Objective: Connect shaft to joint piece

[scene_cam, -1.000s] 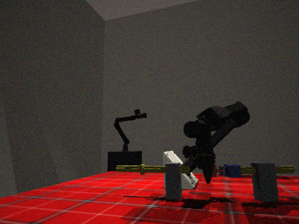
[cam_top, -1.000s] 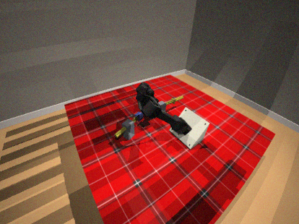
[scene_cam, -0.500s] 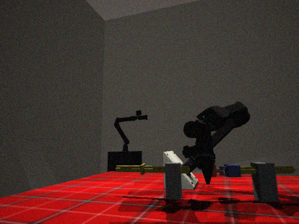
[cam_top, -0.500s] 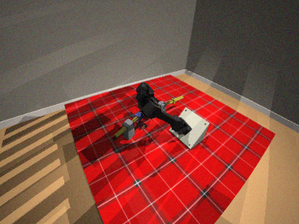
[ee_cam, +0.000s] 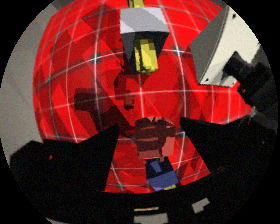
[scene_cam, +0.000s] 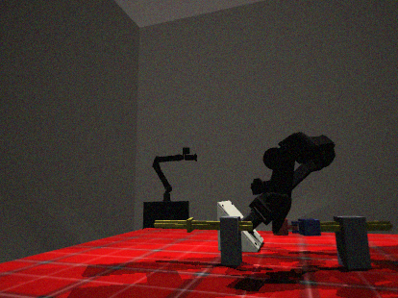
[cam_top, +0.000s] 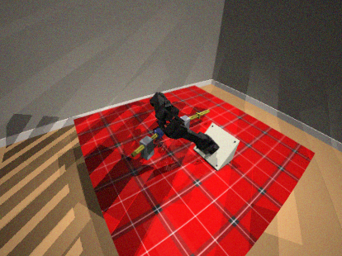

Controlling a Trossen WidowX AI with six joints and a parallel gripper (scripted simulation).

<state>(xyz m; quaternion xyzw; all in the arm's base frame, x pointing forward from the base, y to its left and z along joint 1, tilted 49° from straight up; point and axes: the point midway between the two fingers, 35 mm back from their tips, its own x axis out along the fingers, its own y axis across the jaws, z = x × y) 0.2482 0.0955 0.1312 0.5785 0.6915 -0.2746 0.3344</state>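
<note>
The red square joint piece lies 20 mm to the left of my gripper tip and 10 mm above it.
</note>
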